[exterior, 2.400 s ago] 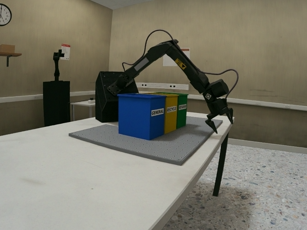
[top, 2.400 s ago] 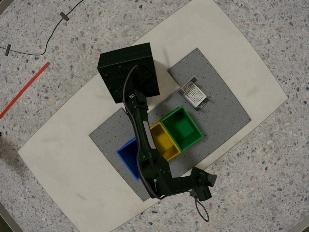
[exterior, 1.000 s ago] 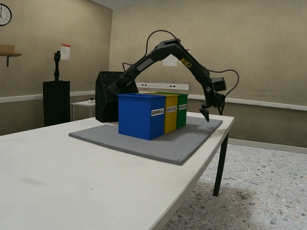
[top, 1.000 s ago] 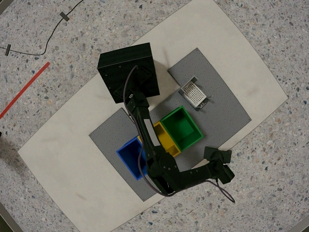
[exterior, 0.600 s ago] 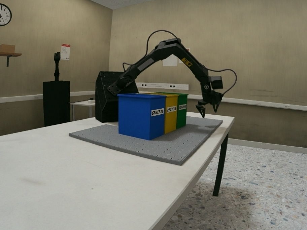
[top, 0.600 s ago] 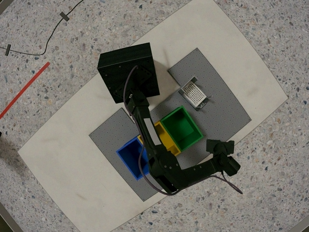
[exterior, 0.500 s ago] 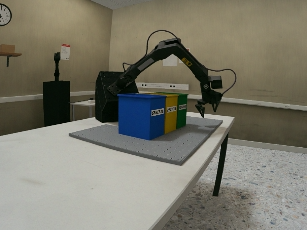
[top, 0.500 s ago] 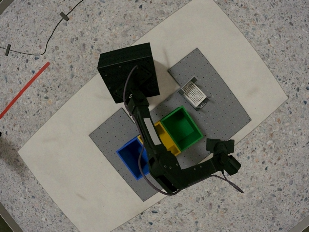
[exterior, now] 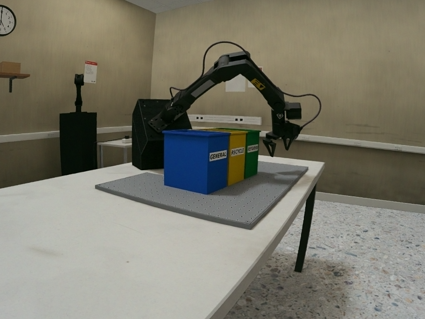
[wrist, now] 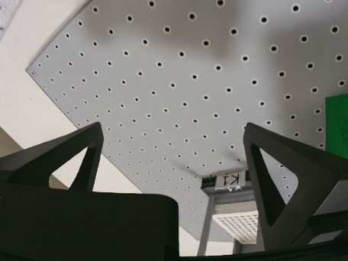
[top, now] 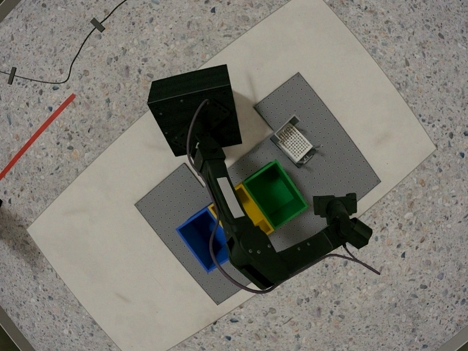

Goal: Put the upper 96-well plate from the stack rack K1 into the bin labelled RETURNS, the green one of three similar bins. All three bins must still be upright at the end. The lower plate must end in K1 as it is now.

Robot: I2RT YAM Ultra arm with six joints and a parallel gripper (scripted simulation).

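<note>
Now: hand 220 mm past the 96-well plate, 100 mm to the right of it and 50 mm above it. The rest, counted from my hand: green returns bin (200 mm behind, 90 mm to the right); then yellow bin (250 mm behind, 210 mm to the right); then blue bin (310 mm behind, 330 mm to the right).
</note>
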